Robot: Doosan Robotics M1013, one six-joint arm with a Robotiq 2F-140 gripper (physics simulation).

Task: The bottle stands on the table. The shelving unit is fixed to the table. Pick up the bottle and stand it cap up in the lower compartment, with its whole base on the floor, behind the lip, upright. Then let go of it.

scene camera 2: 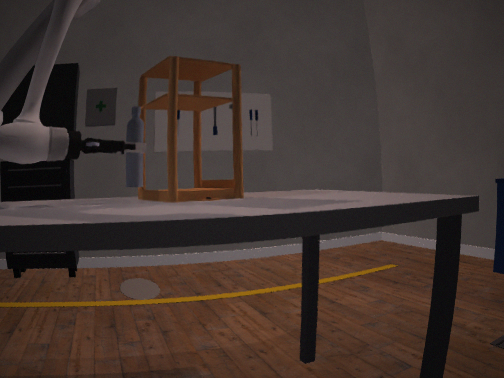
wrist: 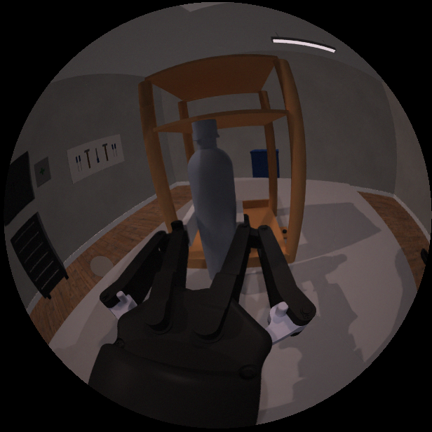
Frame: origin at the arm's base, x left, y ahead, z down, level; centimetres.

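Seen in the pictures: gripper, fingertip midpoint: (scene camera 2: 141,148).
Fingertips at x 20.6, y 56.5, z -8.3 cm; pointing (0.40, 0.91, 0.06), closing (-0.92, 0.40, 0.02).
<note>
Pixels of each thing's top centre, then the offset from my fingertips to it. "spot": a spot on its surface instead. Level surfaces: height alone.
- grey-blue bottle, top centre: (scene camera 2: 135,107) dz -11.9, dx -0.9, dy -2.0 cm
- table, surface height: dz +14.4 cm
- orange wooden shelving unit, top centre: (scene camera 2: 187,69) dz -24.2, dx +3.7, dy +13.3 cm
- unit's middle shelf, surface spot: (scene camera 2: 212,102) spot: dz -13.0, dx +1.6, dy +20.7 cm
The grey-blue bottle (scene camera 2: 134,125) (wrist: 212,180) is upright, cap up, a little above the table (scene camera 2: 280,212) (wrist: 335,195). My gripper (scene camera 2: 137,147) (wrist: 217,210) is shut on the bottle's middle, with light pads at its sides. The orange wooden shelving unit (scene camera 2: 173,130) (wrist: 298,150) stands just beyond the bottle, its open side towards me. In the wrist view the bottle is in front of the opening, left of its middle, and the cap overlaps the middle shelf. The lower compartment's floor (wrist: 257,220) shows behind the front lip (wrist: 275,258). The bottle's base is partly hidden by the fingers in the wrist view.
The unit's middle shelf (scene camera 2: 212,102) (wrist: 250,119) lies above the lower compartment, and round posts stand at both sides of the opening. A tool board (scene camera 2: 262,142) (wrist: 105,165) hangs on the far wall. A blue bin (scene camera 2: 500,225) (wrist: 265,164) stands beyond the table.
</note>
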